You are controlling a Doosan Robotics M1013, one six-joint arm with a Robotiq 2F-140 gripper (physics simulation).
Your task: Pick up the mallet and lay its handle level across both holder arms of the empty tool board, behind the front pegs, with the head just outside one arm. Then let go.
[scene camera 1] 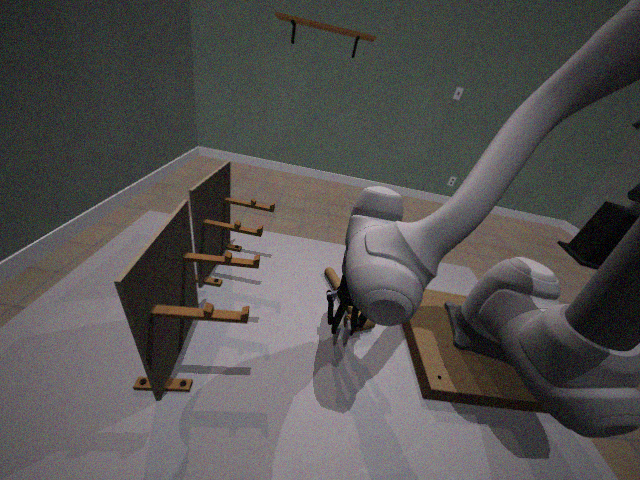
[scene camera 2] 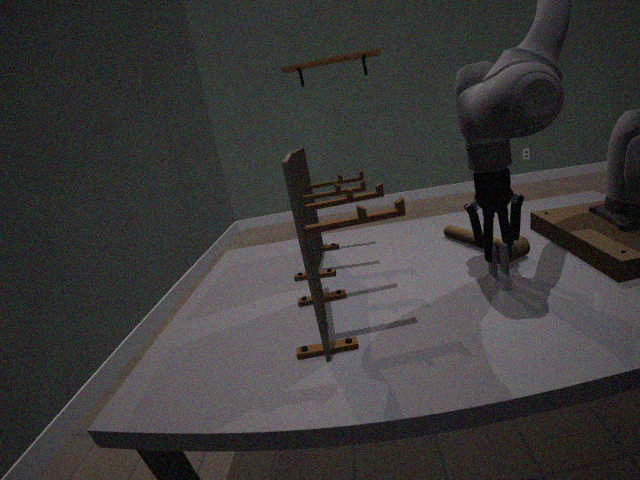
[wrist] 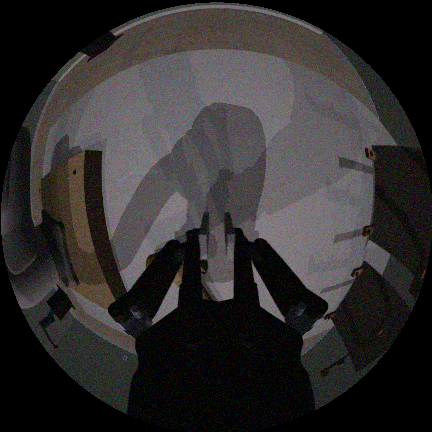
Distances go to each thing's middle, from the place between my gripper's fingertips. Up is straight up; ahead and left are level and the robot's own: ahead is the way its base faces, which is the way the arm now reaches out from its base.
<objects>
My gripper is now 160 mm to the left of the wooden mallet [scene camera 2: 463,235], 20 mm below it and 10 mm short of it.
</objects>
